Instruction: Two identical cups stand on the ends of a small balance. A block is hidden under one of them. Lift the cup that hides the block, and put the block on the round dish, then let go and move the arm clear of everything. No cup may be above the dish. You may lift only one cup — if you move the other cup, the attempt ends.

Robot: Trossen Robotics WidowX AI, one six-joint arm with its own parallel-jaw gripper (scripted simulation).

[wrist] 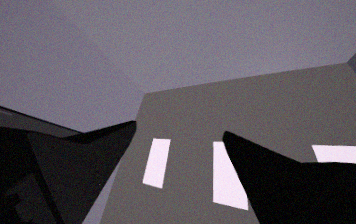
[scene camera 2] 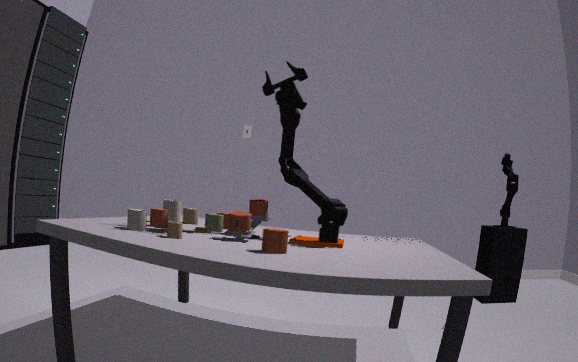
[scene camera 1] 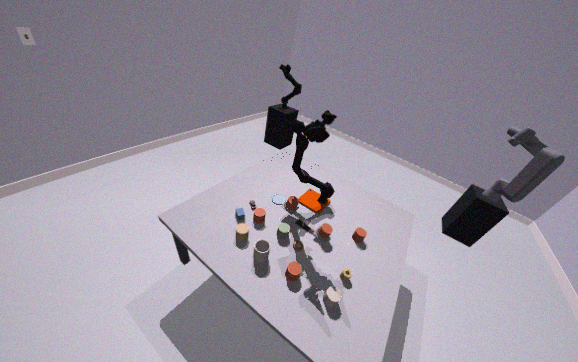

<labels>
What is my gripper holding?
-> Nothing.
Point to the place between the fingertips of my gripper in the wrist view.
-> At 180,130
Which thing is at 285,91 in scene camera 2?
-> My gripper.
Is my gripper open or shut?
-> Open.
</labels>
